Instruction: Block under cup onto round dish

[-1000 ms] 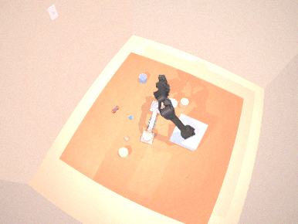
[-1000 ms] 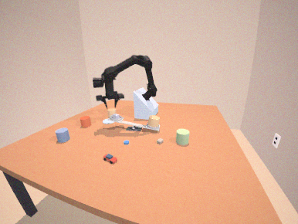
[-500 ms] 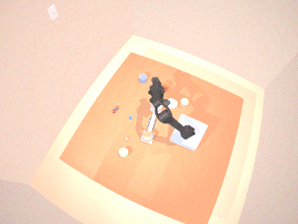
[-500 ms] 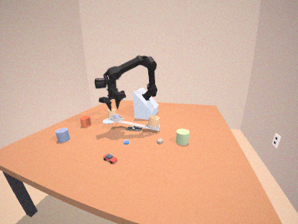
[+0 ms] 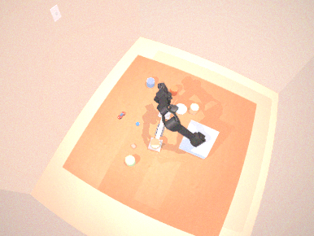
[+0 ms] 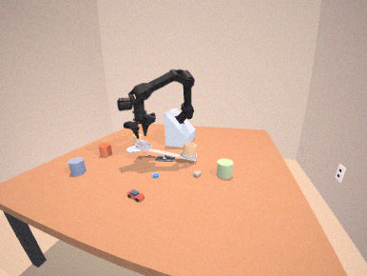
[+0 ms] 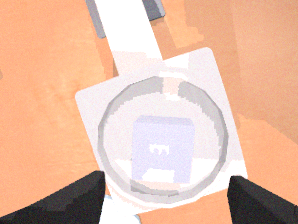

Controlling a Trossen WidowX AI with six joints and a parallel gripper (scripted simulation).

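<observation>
Now: gripper tip 40 mm above the pale lavender block. From my gripper tip the other things lie so: blue disc 140 mm ahead, 170 mm to the left, 120 mm below; white round dish 80 mm behind, 140 mm to the right, 120 mm below; balance 30 mm behind, 120 mm to the left, 90 mm below.
</observation>
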